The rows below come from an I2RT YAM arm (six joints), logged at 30 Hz.
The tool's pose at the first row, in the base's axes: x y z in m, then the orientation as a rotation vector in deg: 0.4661, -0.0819, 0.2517, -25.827, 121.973, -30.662
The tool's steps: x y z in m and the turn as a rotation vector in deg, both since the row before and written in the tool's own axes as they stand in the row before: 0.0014, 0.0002, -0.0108, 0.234, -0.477, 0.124; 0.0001, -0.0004, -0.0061, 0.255, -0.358, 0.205; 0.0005, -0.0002, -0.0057, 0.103, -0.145, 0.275; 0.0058, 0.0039, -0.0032, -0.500, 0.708, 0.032; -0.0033, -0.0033, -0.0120, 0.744, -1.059, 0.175; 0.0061, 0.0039, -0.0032, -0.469, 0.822, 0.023; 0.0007, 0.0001, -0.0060, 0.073, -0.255, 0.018; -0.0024, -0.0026, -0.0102, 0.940, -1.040, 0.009; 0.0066, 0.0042, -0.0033, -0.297, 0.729, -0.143
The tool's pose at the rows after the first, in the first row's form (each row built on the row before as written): 0.4564, -0.0802, 0.2564, -25.647, 121.449, -30.678; 0.4513, -0.0793, 0.2597, -25.347, 121.041, -30.708; 0.4463, -0.0785, 0.2624, -25.019, 120.898, -30.609; 0.4401, -0.0774, 0.2580, -25.139, 121.754, -30.299; 0.4324, -0.0761, 0.2682, -24.721, 120.501, -30.630; 0.4260, -0.0751, 0.2636, -24.812, 121.454, -30.393; 0.4206, -0.0741, 0.2662, -24.798, 121.186, -30.377; 0.4137, -0.0730, 0.2744, -24.445, 119.863, -31.011; 0.4070, -0.0720, 0.2693, -24.630, 120.649, -31.020
